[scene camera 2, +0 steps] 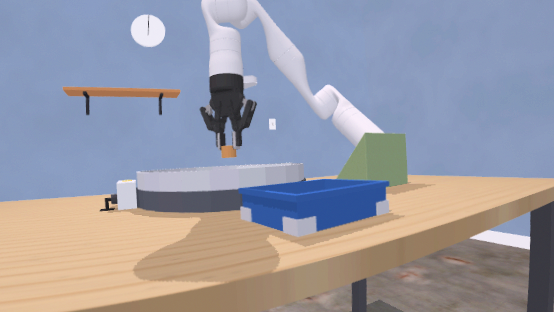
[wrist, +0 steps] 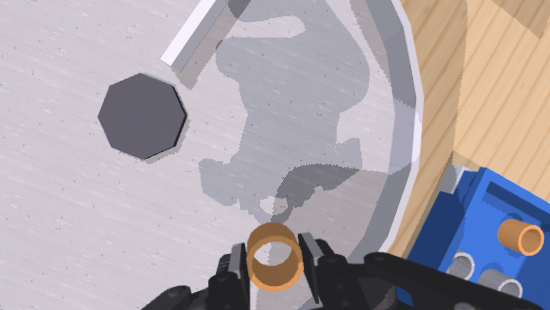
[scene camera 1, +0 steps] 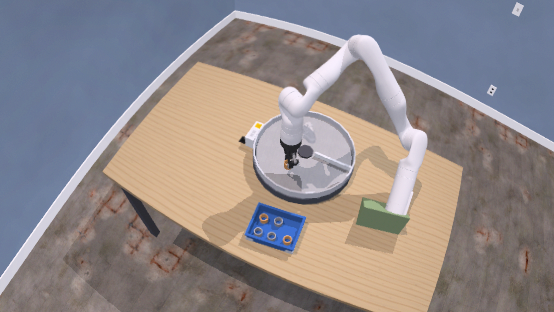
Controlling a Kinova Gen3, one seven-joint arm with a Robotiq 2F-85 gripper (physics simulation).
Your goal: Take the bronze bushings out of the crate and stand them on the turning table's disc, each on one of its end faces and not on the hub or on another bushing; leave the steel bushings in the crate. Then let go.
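Frame: origin at the arm's base, x down, y right, z back, level; metres.
Seen in the pictures: gripper, fingertip midpoint: (scene camera 2: 229, 149) (wrist: 273, 254) (scene camera 1: 288, 163); arm's base, link origin: (scene camera 2: 382, 151) (scene camera 1: 395, 211).
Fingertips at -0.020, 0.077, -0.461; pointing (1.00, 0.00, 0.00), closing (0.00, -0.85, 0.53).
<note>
Offsets run from my fingertips to a thing's top centre, as dx, dy, dz. "spot": to the spot under its first point.
My gripper (scene camera 1: 290, 164) (scene camera 2: 228, 147) (wrist: 273, 254) is shut on a bronze bushing {-0.009, -0.001, -0.002} (scene camera 2: 228, 152) (wrist: 275, 282), held upright above the turning table's disc {+0.057, +0.121, +0.038} (scene camera 1: 272, 172) (wrist: 100, 225). The dark hub {+0.057, +0.121, +0.038} (scene camera 1: 305, 151) (wrist: 142, 116) is in the disc's middle. The blue crate {+0.068, -0.235, +0.023} (scene camera 1: 300, 231) (scene camera 2: 340, 205) stands in front of the turning table. In it are two bronze bushings, one at the back left (scene camera 1: 263, 218) and one at the front right (scene camera 1: 287, 240) (wrist: 531, 240), and three steel bushings {+0.088, -0.201, +0.024} (scene camera 1: 278, 221) {+0.088, -0.267, -0.035} (scene camera 1: 258, 231) {+0.088, -0.269, +0.018} (scene camera 1: 271, 235). The crate's inside is hidden in scene camera 2.
A raised rim (scene camera 1: 352, 155) (scene camera 2: 215, 176) (wrist: 407, 200) rings the disc. A light bar {spot: +0.047, +0.096, +0.157} (scene camera 1: 332, 161) (wrist: 192, 37) runs from near the hub towards the rim. A white box {spot: +0.060, +0.144, -0.189} (scene camera 1: 254, 133) (scene camera 2: 126, 194) stands at the turning table's left. The green arm mount (scene camera 1: 382, 220) (scene camera 2: 387, 160) is at the right.
</note>
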